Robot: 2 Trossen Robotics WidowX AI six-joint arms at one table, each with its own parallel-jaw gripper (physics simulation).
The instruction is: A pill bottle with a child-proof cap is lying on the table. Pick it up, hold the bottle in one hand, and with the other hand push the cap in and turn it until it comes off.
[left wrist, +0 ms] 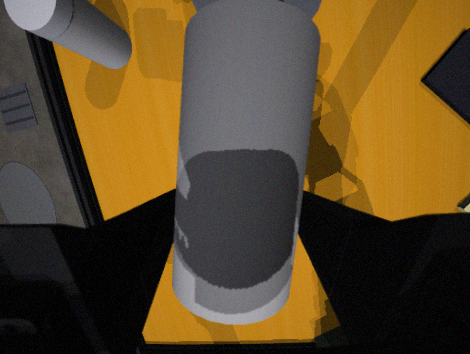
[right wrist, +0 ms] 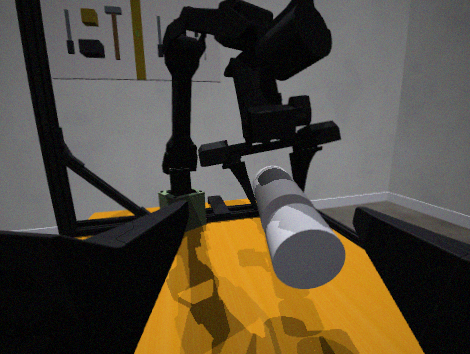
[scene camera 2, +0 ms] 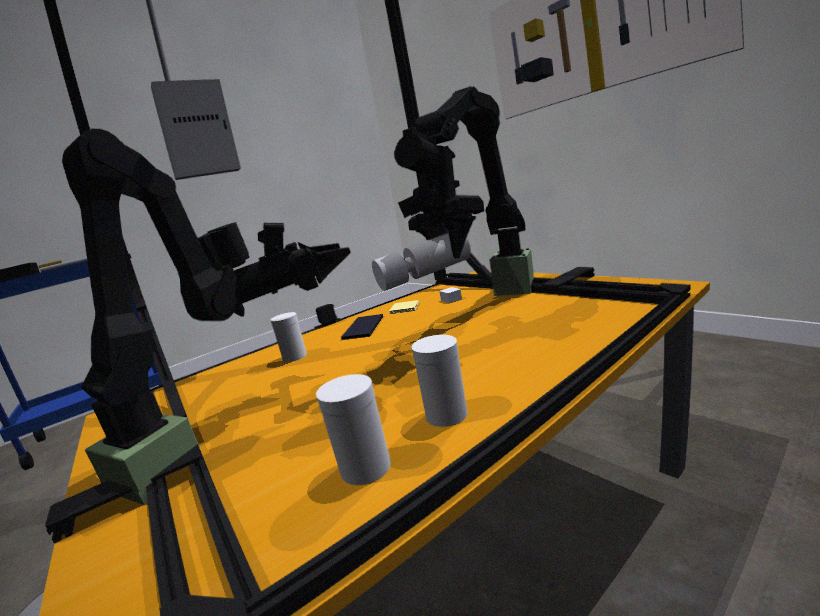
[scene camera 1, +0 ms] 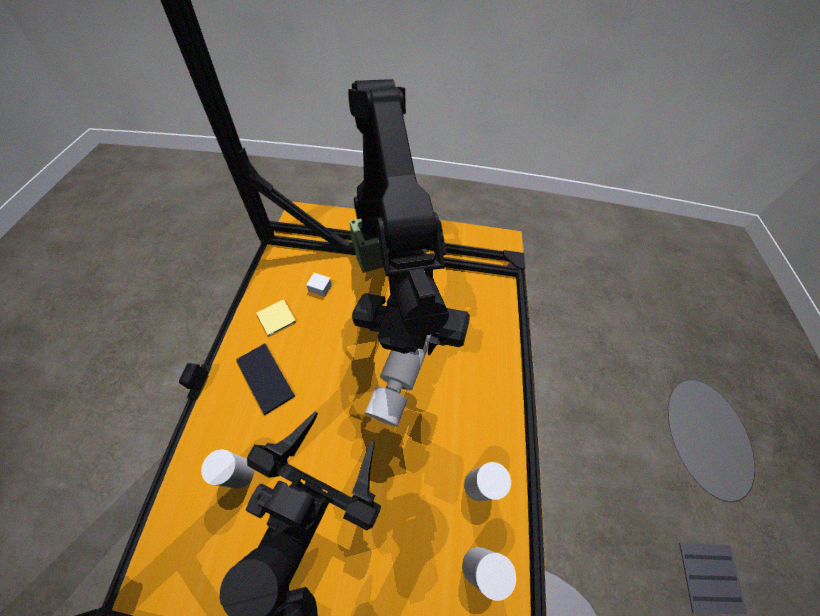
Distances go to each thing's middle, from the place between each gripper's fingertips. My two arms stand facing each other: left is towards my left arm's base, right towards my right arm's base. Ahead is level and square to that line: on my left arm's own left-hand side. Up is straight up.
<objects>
My left gripper is now 20 mm past the white pill bottle [scene camera 1: 400, 371], 50 mm to the left of it and 10 mm below it. Round my left hand: cap [scene camera 1: 387, 406]: 40 mm behind, 110 mm to the right, 10 mm above; then black slab [scene camera 1: 266, 381]: 320 mm behind, 10 mm to the right, 170 mm below.
Right now my right hand is 60 mm short of the cap, 60 mm above it and 50 mm to the right of it. Round my right hand: black slab: 230 mm below, 220 mm behind, 150 mm to the left; white pill bottle: 110 mm to the left, 80 mm ahead, 50 mm below.
</objects>
